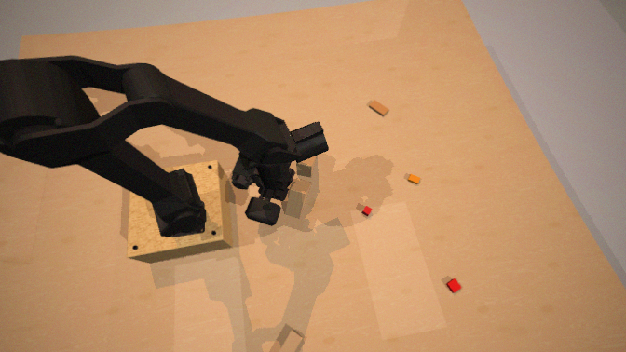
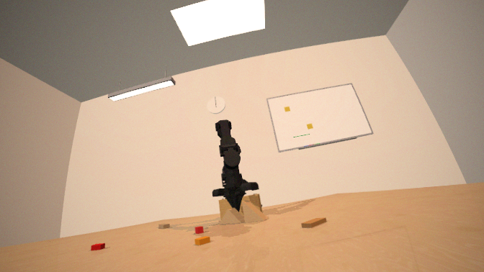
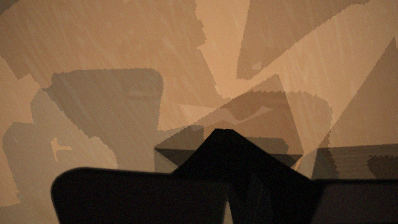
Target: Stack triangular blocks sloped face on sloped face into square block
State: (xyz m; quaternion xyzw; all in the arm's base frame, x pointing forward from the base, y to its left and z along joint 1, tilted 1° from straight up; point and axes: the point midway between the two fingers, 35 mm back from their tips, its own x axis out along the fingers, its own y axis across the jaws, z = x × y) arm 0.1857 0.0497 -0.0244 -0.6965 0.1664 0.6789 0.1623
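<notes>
The triangular block is 4 cm ahead of my gripper tip and 1 cm to the right of it. The rest, counted from my gripper tip: red cube: 19 cm ahead, 7 cm to the right, 2 cm below; then orange block: 33 cm ahead, 1 cm to the right, 2 cm below.
</notes>
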